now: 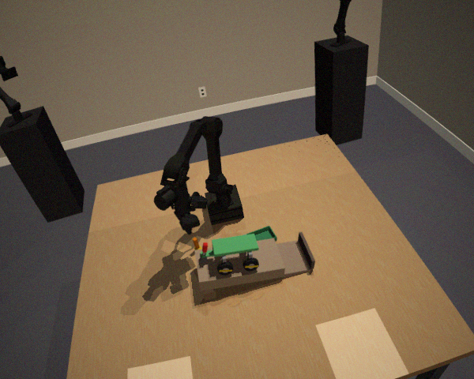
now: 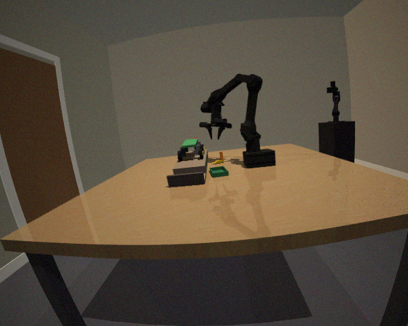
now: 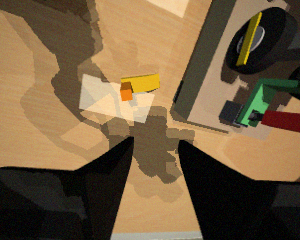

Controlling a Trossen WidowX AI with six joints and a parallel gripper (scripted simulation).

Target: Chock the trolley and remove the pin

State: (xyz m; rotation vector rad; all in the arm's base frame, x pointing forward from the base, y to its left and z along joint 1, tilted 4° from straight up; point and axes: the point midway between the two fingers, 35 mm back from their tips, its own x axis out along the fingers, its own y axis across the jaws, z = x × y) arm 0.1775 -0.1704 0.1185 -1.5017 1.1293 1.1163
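The yellow chock lies 120 mm below my gripper tip, 20 mm to the left of it and 10 mm behind it. The rest, counted from my gripper tip: ramp (140 mm to the left, 140 mm ahead, 90 mm below); trolley (140 mm to the left, 140 mm ahead, 30 mm below); red-headed stop pin (110 mm ahead, 40 mm to the left, 10 mm below).
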